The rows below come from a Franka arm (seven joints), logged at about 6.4 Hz.
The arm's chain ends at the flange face. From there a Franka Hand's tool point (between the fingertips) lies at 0.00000 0.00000 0.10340 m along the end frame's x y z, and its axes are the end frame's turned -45 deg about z.
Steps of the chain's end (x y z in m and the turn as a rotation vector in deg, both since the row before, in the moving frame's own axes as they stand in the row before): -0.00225 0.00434 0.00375 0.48 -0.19 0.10; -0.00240 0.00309 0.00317 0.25 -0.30 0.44; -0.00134 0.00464 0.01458 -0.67 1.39 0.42; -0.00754 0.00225 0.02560 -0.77 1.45 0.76; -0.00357 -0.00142 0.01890 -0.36 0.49 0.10; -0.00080 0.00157 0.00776 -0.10 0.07 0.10; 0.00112 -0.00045 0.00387 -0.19 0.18 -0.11
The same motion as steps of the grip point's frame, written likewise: -0.00429 0.00062 0.00375 0.47 0.21 0.10; -0.00394 -0.00021 0.00317 0.39 -0.04 0.44; -0.00332 0.00497 0.01454 -1.46 0.51 0.42; -0.00607 -0.00090 0.02556 -1.57 0.48 0.76; -0.00136 -0.00244 0.01889 -0.60 0.09 0.10; -0.00171 0.00076 0.00776 -0.12 -0.02 0.10; 0.00110 0.00095 0.00387 -0.26 -0.01 -0.11
